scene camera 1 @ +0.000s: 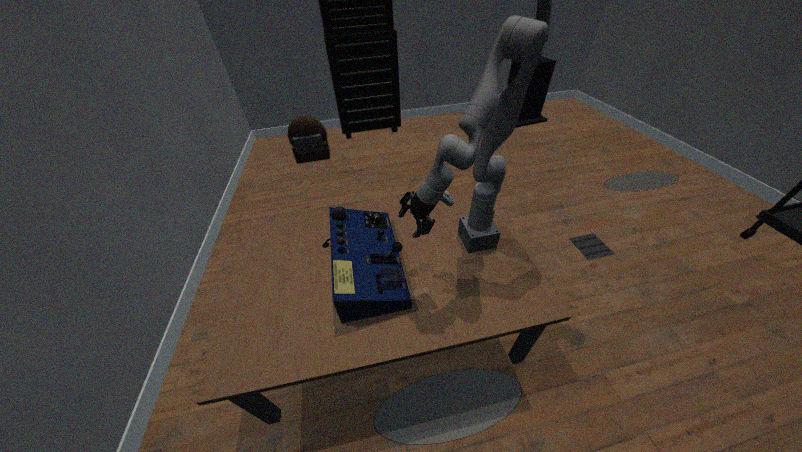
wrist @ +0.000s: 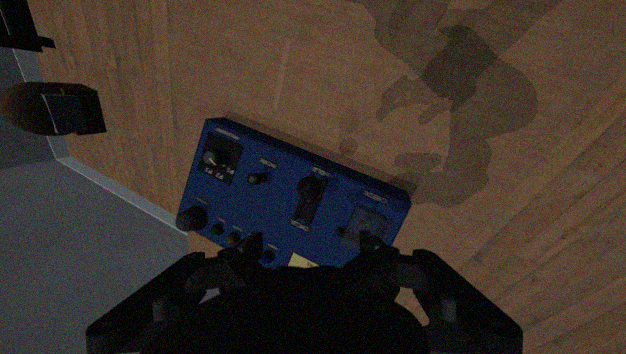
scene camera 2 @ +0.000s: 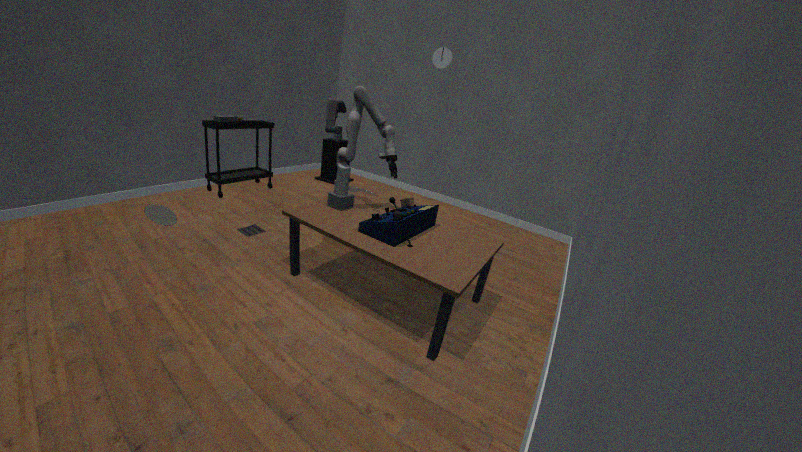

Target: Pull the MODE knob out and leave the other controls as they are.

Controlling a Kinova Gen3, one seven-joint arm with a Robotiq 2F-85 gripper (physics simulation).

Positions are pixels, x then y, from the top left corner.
Scene:
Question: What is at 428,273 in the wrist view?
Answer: The gripper.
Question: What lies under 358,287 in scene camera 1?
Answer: A blue control panel.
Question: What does the gripper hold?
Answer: Nothing.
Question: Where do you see a blue control panel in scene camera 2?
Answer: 394,228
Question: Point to a blue control panel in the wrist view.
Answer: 220,205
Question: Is the gripper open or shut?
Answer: Open.

